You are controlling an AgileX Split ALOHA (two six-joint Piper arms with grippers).
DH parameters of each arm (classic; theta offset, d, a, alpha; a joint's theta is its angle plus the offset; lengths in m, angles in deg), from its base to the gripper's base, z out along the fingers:
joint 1: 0 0.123 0 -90
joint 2: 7.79 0 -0.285 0
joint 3: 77.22 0 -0.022 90
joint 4: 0 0.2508 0 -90
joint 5: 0 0 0.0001 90
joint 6: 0 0.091 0 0
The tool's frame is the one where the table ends.
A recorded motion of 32 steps. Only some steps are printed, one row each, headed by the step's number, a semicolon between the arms.
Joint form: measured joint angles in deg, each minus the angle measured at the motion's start. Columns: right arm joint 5, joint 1, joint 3, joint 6, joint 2, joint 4; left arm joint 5, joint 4, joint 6, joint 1, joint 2, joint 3.
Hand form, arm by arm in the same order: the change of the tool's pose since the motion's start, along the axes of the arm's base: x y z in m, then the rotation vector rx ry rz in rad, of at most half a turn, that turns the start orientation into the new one. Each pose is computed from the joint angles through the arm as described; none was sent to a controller.
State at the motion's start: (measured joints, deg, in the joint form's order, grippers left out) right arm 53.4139 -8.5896 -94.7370 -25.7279 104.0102 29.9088; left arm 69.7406 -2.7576 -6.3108 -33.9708 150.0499 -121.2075
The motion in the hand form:
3: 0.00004 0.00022 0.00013 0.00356 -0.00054 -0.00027; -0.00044 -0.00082 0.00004 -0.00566 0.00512 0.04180
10: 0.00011 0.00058 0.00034 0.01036 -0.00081 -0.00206; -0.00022 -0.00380 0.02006 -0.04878 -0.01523 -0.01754
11: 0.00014 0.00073 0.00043 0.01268 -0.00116 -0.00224; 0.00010 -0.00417 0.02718 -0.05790 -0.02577 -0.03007
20: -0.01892 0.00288 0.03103 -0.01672 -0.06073 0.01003; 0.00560 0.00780 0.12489 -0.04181 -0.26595 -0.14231
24: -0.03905 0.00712 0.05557 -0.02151 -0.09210 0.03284; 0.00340 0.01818 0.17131 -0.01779 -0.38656 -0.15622
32: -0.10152 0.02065 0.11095 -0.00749 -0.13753 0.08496; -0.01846 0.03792 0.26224 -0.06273 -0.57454 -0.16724
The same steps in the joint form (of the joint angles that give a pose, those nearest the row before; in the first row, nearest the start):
3: 0.00 0.00 0.00 0.00 0.00 0.21; -0.05 -0.62 -2.15 0.00 0.00 0.00
10: 0.00 0.00 0.00 0.10 0.00 0.54; 0.06 -1.90 1.69 -0.05 -2.33 0.08
11: 0.00 0.00 0.00 0.11 0.00 0.67; 0.13 -1.98 2.42 -0.05 -3.15 0.08
20: 1.20 0.00 0.00 0.05 -4.65 -0.48; 0.32 6.41 6.31 0.00 -14.28 -0.10
24: 3.79 0.00 0.00 -0.01 -8.69 -0.42; 0.37 11.14 6.31 0.05 -19.56 -0.15
32: 12.32 0.00 0.00 1.86 -19.34 0.27; 0.48 13.88 7.66 0.06 -30.43 -0.16

